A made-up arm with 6 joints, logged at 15 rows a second.
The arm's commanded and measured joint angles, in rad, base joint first. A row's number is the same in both.
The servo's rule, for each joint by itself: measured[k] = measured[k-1] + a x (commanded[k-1-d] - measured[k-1]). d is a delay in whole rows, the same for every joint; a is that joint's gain. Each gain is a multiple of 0.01, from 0.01 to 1. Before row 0 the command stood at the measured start. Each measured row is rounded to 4 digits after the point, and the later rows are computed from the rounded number. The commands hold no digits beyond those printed.
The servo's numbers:
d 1
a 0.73 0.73 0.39 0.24 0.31 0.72
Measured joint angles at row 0:
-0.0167, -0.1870, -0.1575, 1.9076, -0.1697, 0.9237
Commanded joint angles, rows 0 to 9:
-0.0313, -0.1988, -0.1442, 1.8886, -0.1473, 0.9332
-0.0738, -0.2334, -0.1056, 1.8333, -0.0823, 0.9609
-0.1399, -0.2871, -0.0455, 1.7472, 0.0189, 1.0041
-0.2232, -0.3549, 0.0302, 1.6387, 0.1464, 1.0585
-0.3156, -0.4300, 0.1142, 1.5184, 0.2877, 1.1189
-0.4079, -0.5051, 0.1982, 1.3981, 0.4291, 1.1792
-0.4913, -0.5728, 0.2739, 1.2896, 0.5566, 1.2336
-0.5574, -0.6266, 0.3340, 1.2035, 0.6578, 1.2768
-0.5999, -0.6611, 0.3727, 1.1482, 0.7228, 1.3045
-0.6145, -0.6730, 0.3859, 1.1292, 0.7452, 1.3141
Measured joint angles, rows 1 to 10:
-0.0167, -0.1870, -0.1575, 1.9076, -0.1697, 0.9237
-0.0274, -0.1956, -0.1523, 1.9030, -0.1628, 0.9305
-0.0613, -0.2232, -0.1341, 1.8863, -0.1378, 0.9524
-0.1187, -0.2698, -0.0995, 1.8529, -0.0892, 0.9896
-0.1950, -0.3319, -0.0489, 1.8015, -0.0162, 1.0392
-0.2830, -0.4035, 0.0147, 1.7336, 0.0780, 1.0966
-0.3742, -0.4777, 0.0863, 1.6531, 0.1868, 1.1561
-0.4597, -0.5471, 0.1595, 1.5659, 0.3014, 1.2119
-0.5310, -0.6051, 0.2276, 1.4789, 0.4119, 1.2586
-0.5813, -0.6460, 0.2842, 1.3995, 0.5083, 1.2916

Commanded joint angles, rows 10 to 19:
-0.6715, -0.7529, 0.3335, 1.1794, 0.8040, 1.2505
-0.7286, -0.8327, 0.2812, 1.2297, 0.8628, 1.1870
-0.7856, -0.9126, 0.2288, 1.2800, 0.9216, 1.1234
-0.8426, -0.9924, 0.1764, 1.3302, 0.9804, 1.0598
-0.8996, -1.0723, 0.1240, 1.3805, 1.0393, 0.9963
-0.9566, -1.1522, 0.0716, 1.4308, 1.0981, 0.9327
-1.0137, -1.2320, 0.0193, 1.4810, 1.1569, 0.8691
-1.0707, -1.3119, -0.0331, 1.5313, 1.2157, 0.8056
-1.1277, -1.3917, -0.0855, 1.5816, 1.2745, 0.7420
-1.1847, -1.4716, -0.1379, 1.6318, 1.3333, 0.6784
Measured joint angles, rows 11 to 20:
-0.6055, -0.6657, 0.3239, 1.3346, 0.5817, 1.3078
-0.6537, -0.7294, 0.3276, 1.2974, 0.6506, 1.2665
-0.7084, -0.8048, 0.3095, 1.2812, 0.7164, 1.2093
-0.7648, -0.8835, 0.2780, 1.2809, 0.7800, 1.1475
-0.8216, -0.9630, 0.2384, 1.2927, 0.8421, 1.0844
-0.8785, -1.0428, 0.1938, 1.3138, 0.9032, 1.0210
-0.9355, -1.1227, 0.1461, 1.3419, 0.9636, 0.9574
-0.9926, -1.2025, 0.0966, 1.3753, 1.0235, 0.8938
-1.0496, -1.2824, 0.0460, 1.4127, 1.0831, 0.8303
-1.1066, -1.3622, -0.0053, 1.4532, 1.1424, 0.7667

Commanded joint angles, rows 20 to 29:
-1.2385, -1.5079, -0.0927, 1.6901, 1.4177, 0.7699
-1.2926, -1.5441, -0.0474, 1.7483, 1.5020, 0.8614
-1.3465, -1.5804, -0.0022, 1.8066, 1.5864, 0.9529
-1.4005, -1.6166, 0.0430, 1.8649, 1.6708, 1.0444
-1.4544, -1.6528, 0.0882, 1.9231, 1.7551, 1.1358
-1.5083, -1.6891, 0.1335, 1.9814, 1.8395, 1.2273
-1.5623, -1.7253, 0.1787, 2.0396, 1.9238, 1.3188
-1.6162, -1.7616, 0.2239, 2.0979, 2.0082, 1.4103
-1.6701, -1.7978, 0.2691, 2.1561, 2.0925, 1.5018
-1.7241, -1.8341, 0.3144, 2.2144, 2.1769, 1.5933
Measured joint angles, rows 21 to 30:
-1.1636, -1.4421, -0.0570, 1.4961, 1.2016, 0.7031
-1.2183, -1.4901, -0.0709, 1.5427, 1.2686, 0.7512
-1.2725, -1.5295, -0.0617, 1.5920, 1.3410, 0.8305
-1.3265, -1.5667, -0.0385, 1.6435, 1.4171, 0.9186
-1.3805, -1.6031, -0.0067, 1.6966, 1.4957, 1.0092
-1.4344, -1.6394, 0.0303, 1.7510, 1.5761, 1.1004
-1.4883, -1.6757, 0.0705, 1.8063, 1.6578, 1.1918
-1.5423, -1.7119, 0.1127, 1.8623, 1.7403, 1.2832
-1.5962, -1.7482, 0.1561, 1.9188, 1.8233, 1.3747
-1.6501, -1.7844, 0.2002, 1.9758, 1.9068, 1.4662

